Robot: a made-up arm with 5 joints.
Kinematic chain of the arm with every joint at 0, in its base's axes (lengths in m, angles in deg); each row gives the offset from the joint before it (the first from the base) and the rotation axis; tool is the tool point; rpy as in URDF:
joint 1: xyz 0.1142 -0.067 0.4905 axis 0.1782 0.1 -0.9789
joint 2: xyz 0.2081 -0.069 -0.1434 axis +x
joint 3: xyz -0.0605 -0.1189 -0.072 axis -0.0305 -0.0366 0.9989
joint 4: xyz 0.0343 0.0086 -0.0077 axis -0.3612 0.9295 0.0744
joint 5: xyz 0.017 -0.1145 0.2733 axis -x
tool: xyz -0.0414 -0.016 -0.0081 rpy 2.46 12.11 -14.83
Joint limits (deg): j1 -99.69..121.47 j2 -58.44..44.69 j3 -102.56..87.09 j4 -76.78..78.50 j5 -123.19..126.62
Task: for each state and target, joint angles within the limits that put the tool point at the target. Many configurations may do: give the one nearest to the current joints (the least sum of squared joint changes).
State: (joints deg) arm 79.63 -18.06 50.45 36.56 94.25
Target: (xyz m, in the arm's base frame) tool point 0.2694 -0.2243 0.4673
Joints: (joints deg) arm 62.30 -19.25 76.53 40.37 96.48
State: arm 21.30 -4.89 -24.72 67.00 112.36
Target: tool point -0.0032 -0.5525 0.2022
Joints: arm 58.14 22.03 -41.73 67.32 112.26
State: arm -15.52 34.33 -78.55 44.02 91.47
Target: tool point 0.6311 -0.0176 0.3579
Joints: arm -70.45 42.05 -57.80 41.17 93.02
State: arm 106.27 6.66 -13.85 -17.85 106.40
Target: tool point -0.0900 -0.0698 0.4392
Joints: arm 68.27 9.61 -52.51 -36.97 110.81
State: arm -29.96 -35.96 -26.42 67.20 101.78
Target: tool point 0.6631 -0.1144 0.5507
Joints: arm -46.98 -15.86 -57.40 78.50 100.09
